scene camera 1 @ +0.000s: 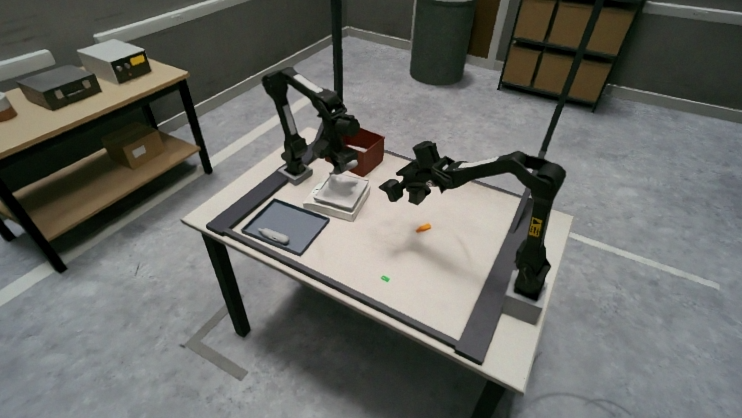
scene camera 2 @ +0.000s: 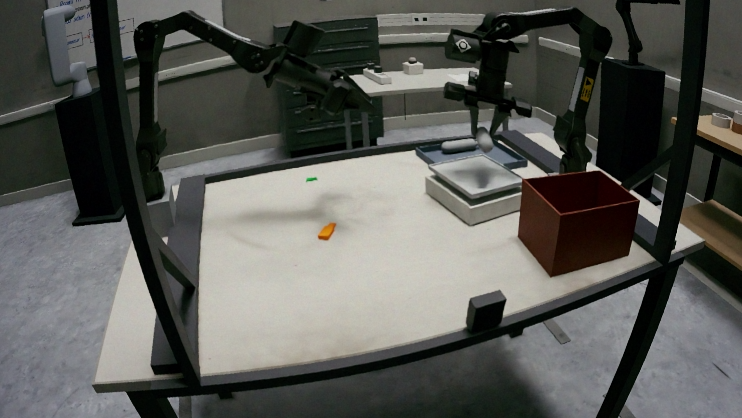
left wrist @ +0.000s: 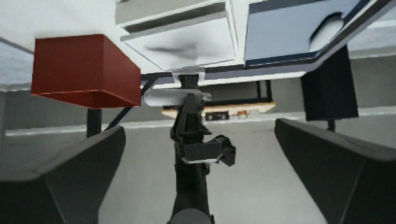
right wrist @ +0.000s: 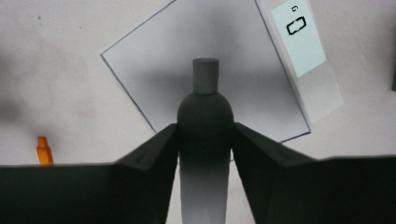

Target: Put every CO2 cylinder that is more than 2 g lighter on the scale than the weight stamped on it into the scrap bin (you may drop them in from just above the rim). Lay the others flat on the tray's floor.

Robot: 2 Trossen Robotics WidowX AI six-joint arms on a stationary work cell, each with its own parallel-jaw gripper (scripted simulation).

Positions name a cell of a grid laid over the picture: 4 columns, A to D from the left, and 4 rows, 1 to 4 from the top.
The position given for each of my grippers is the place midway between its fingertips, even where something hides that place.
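My left gripper (scene camera 2: C2), (scene camera 1: C2), (left wrist: C3). My right gripper (scene camera 2: C2). Red scrap bin (scene camera 1: B2), (left wrist: A2). Blue-grey tray (scene camera 1: B3), (scene camera 2: C2), out of frame in the right wrist view.
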